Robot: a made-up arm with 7 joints. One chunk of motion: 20 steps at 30 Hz.
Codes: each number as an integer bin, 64 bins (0 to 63) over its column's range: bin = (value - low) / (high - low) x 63, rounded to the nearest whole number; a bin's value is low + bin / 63 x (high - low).
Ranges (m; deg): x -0.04..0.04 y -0.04..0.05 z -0.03..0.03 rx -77..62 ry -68..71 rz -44..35
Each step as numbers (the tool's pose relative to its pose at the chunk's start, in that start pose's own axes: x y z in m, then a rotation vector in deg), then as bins.
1 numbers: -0.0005 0.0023 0.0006 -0.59 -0.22 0.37
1 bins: 31 30 32 35 31 35
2 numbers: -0.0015 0.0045 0.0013 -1.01 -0.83 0.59
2 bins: 30 31 33 34 30 36
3 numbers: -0.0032 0.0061 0.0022 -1.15 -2.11 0.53
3 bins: 29 32 34 34 30 36
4 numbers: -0.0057 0.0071 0.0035 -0.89 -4.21 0.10
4 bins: 27 33 35 34 29 35
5 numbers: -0.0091 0.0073 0.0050 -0.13 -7.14 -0.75
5 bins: 24 33 37 35 28 34
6 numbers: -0.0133 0.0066 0.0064 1.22 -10.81 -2.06
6 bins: 21 33 38 35 26 33
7 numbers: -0.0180 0.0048 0.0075 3.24 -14.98 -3.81
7 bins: 17 31 39 36 24 32
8 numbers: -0.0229 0.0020 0.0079 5.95 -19.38 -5.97
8 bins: 13 29 40 38 22 30
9 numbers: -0.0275 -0.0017 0.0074 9.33 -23.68 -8.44
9 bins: 10 27 39 39 20 28
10 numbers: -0.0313 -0.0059 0.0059 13.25 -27.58 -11.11
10 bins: 7 24 38 41 18 26
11 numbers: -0.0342 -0.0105 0.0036 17.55 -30.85 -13.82
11 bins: 5 21 35 43 17 24
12 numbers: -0.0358 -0.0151 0.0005 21.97 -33.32 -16.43
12 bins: 3 17 32 45 16 22
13 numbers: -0.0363 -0.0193 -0.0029 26.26 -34.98 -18.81
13 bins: 3 14 28 47 15 20
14 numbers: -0.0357 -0.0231 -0.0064 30.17 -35.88 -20.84
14 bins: 3 12 25 49 15 18
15 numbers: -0.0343 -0.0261 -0.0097 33.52 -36.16 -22.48
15 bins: 4 10 21 50 14 17
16 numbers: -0.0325 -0.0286 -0.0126 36.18 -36.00 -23.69
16 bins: 6 8 18 51 15 16
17 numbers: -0.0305 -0.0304 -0.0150 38.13 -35.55 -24.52
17 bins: 7 7 16 52 15 16
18 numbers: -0.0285 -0.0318 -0.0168 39.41 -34.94 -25.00
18 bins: 9 6 14 53 15 15
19 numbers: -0.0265 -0.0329 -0.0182 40.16 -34.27 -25.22
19 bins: 11 5 12 53 15 15
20 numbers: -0.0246 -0.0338 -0.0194 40.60 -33.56 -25.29
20 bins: 12 4 11 53 16 15
